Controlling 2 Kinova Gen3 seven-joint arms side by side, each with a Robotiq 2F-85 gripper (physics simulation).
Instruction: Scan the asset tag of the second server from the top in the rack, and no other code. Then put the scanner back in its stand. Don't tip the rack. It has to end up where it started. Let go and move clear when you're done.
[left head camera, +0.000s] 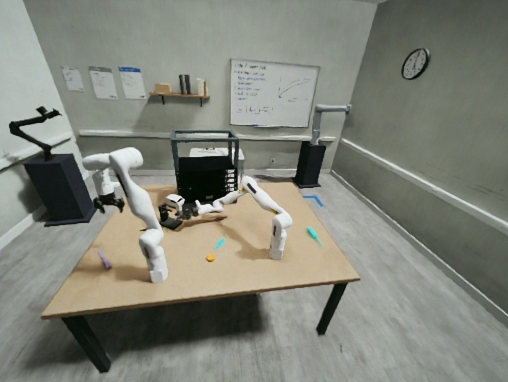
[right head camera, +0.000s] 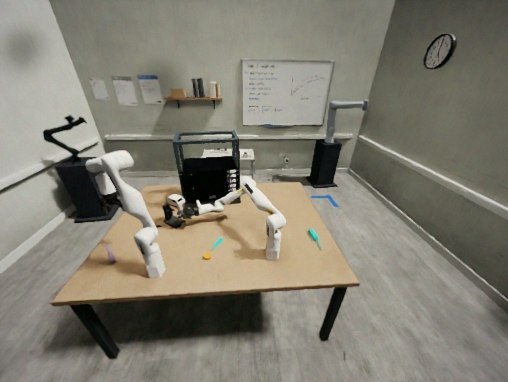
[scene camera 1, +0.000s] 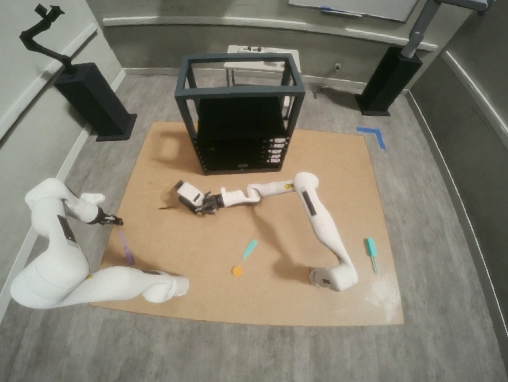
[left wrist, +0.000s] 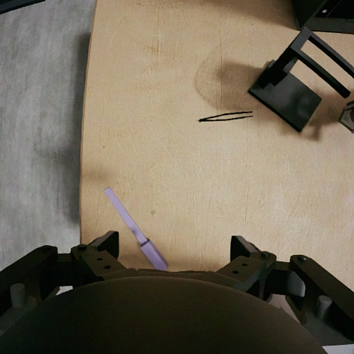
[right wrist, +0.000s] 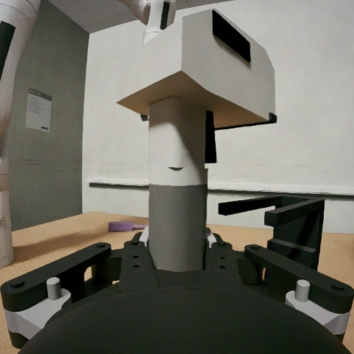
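Where they show: left gripper, fingertip midpoint: (left head camera: 112, 213) (right head camera: 116, 211) (scene camera 1: 112, 223); right gripper, fingertip midpoint: (left head camera: 175, 216) (right head camera: 176, 215) (scene camera 1: 194, 207); left arm's base at its link origin: (left head camera: 159, 275) (right head camera: 157, 271) (scene camera 1: 180, 284); right arm's base at its link origin: (left head camera: 275, 254) (right head camera: 272, 255) (scene camera 1: 316, 277).
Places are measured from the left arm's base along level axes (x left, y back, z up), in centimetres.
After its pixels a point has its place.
Note:
The white scanner (left head camera: 174, 200) @[y -38.2, x -7.8, z 27.2 cm] (right head camera: 175, 200) @[y -37.8, x -8.3, z 27.1 cm] (scene camera 1: 190, 192) @[y -41.2, x -8.0, z 27.7 cm] (right wrist: 200, 75) is upright, its grey handle between the fingers of my right gripper (left head camera: 187, 213) (scene camera 1: 206, 203) (right wrist: 176, 238), which is shut on it. The black stand (left head camera: 171, 223) @[y -46.4, x -1.9, z 1.2 cm] (right head camera: 173, 221) @[y -47.4, x -0.6, z 1.2 cm] (left wrist: 287, 97) (right wrist: 300, 235) is on the table; its two prongs show beside the scanner in the right wrist view, apart from the handle. The rack (left head camera: 206, 134) @[y -92.8, x -32.6, z 59.8 cm] (right head camera: 207, 134) @[y -92.6, x -30.8, z 59.4 cm] (scene camera 1: 240, 91) @[y -68.3, x -31.7, z 61.1 cm] stands upright at the back with servers and white labels on its front. My left gripper (left head camera: 110, 203) @[y -24.8, x 24.6, z 29.5 cm] (scene camera 1: 119, 220) @[y -24.8, x 24.6, z 29.5 cm] (left wrist: 174, 245) is open and empty at the left table edge.
A purple tool (left head camera: 104, 259) @[y -17.2, x 33.5, z 0.9 cm] (scene camera 1: 126, 248) @[y -17.8, x 33.8, z 1.1 cm] (left wrist: 127, 220) lies near the left edge, thin black tweezers (left wrist: 225, 117) left of the stand. A teal tool (scene camera 1: 250, 248) @[y -19.4, x -36.8, z 1.0 cm] and an orange disc (scene camera 1: 237, 271) @[y -7.3, x -29.9, z 1.9 cm] lie mid-table; a teal screwdriver (scene camera 1: 371, 248) @[y -17.6, x -107.2, z 2.8 cm] lies at the right.

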